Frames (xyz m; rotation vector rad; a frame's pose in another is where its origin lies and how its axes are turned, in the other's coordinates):
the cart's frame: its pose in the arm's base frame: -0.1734 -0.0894 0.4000 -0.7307 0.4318 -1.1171
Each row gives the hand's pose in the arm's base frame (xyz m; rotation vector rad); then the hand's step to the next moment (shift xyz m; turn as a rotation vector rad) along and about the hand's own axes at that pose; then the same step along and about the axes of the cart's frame.
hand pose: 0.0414 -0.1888 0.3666 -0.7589 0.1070 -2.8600
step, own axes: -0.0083 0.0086 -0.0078 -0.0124 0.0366 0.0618
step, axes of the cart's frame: 0.0074 0.0098 -0.0073 0.0524 -0.0091 0.0498
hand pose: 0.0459 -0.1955 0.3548 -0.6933 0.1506 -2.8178
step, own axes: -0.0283 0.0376 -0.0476 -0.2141 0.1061 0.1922
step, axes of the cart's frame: 0.0262 0.0429 -0.0441 0.1712 0.1369 0.2145
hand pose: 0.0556 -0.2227 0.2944 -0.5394 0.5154 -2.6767
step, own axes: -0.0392 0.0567 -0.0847 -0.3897 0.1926 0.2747
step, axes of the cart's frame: 0.0094 0.0836 -0.0696 0.2766 0.2796 0.3312
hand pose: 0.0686 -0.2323 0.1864 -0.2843 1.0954 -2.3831
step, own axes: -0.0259 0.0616 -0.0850 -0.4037 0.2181 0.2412
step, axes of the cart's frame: -0.0318 0.0889 -0.0527 0.2643 0.3179 0.3127
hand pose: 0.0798 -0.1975 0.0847 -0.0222 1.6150 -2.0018
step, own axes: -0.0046 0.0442 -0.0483 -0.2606 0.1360 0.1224
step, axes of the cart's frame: -0.0370 0.0503 -0.0203 0.1372 0.2072 0.1991
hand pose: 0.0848 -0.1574 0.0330 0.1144 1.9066 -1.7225
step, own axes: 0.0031 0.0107 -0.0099 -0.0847 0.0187 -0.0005
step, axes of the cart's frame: -0.0104 0.0093 -0.0053 0.0051 0.0428 0.0753
